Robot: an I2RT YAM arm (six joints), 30 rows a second.
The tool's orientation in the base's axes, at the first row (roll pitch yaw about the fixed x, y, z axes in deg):
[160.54, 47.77, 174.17]
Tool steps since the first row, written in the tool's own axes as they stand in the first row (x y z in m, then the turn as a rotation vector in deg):
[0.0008, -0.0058, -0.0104, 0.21, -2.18, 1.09]
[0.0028, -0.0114, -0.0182, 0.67, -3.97, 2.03]
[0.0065, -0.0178, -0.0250, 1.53, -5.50, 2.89]
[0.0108, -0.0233, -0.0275, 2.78, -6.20, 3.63]
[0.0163, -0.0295, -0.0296, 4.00, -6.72, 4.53]
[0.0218, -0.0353, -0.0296, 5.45, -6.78, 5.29]
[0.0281, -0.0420, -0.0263, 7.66, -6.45, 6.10]
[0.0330, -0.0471, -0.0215, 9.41, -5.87, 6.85]
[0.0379, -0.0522, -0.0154, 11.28, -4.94, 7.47]
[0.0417, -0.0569, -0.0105, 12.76, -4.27, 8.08]
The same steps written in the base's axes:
[-0.0072, -0.0082, 0.0047, 0.98, -1.80, -1.33]
[-0.0134, -0.0155, 0.0069, 1.62, -3.25, -2.67]
[-0.0199, -0.0232, 0.0070, 1.90, -4.44, -4.20]
[-0.0238, -0.0289, 0.0042, 1.71, -4.84, -5.75]
[-0.0280, -0.0350, 0.0001, 1.63, -5.02, -7.34]
[-0.0309, -0.0402, -0.0053, 1.22, -4.78, -8.91]
[-0.0317, -0.0454, -0.0135, 0.29, -4.10, -10.98]
[-0.0307, -0.0487, -0.0214, -0.42, -3.23, -12.62]
[-0.0287, -0.0517, -0.0300, -1.36, -2.04, -14.19]
[-0.0270, -0.0547, -0.0370, -2.01, -1.14, -15.52]

